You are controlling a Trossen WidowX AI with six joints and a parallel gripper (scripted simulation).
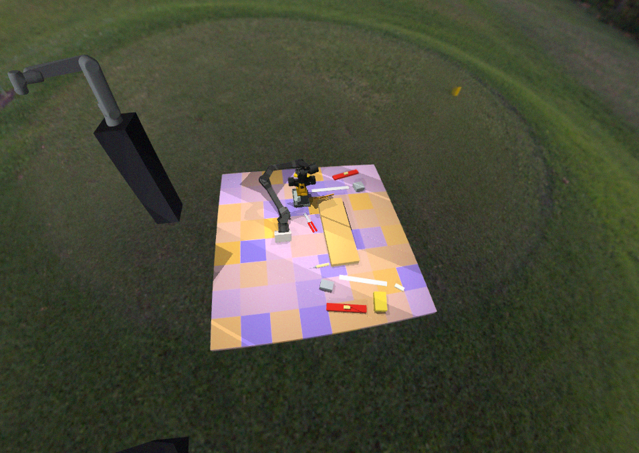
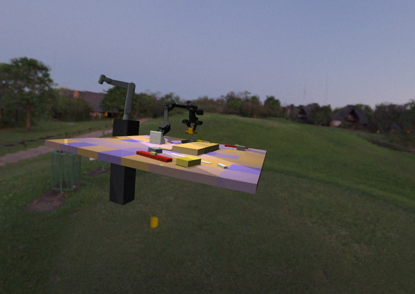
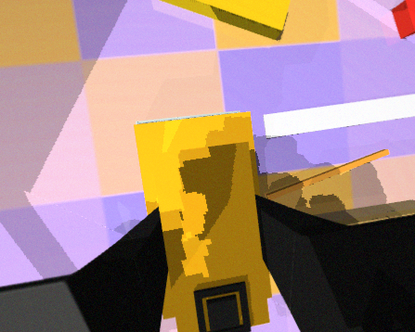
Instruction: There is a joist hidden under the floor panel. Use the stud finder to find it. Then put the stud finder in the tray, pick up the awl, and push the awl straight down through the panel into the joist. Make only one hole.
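My gripper tip is 110 mm above the grey tray and 10 mm to the left of it. From my gripper tip the other things lie so: grey block (710 mm to the right, 110 mm below, 60 mm ahead); then awl (580 mm to the right, 110 mm below, 30 mm ahead); then yellow stud finder (20 mm to the right, 20 mm above).
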